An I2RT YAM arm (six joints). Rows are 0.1 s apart.
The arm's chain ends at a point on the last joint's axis. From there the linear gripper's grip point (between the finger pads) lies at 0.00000 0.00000 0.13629 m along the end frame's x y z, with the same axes.
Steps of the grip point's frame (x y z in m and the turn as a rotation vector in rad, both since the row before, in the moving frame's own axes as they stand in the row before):
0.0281 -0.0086 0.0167 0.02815 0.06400 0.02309
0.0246 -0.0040 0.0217 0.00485 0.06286 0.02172
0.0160 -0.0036 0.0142 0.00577 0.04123 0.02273
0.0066 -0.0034 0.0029 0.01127 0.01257 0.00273
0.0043 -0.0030 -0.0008 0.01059 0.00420 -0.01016
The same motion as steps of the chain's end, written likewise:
0.0193 -0.0049 0.0170 0.02815 0.06400 0.02309
0.0160 -0.0034 0.0220 0.00485 0.06286 0.02172
0.0104 -0.0029 0.0143 0.00577 0.04123 0.02273
0.0049 -0.0019 0.0029 0.01127 0.01257 0.00273
0.0037 -0.0016 -0.0008 0.01059 0.00420 -0.01016

